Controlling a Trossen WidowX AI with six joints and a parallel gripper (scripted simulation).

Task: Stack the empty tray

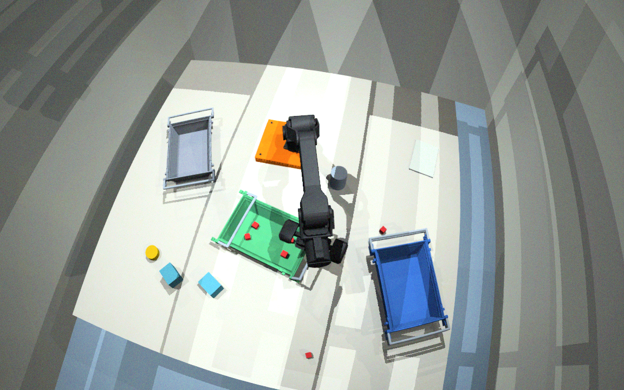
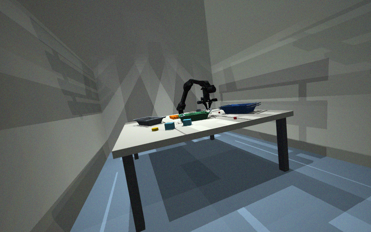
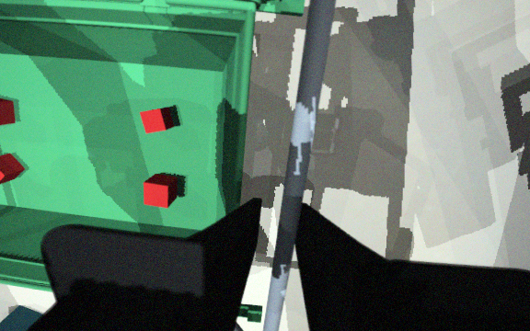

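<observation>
The grey tray is 240 mm behind my gripper tip, 570 mm to the right of it and 30 mm below it. The rest, counted from my gripper tip: white sheet (510 mm behind, 290 mm to the left, 70 mm below); pale cylinder (290 mm behind, 40 mm below); yellow disc (180 mm ahead, 520 mm to the right, 60 mm below).
</observation>
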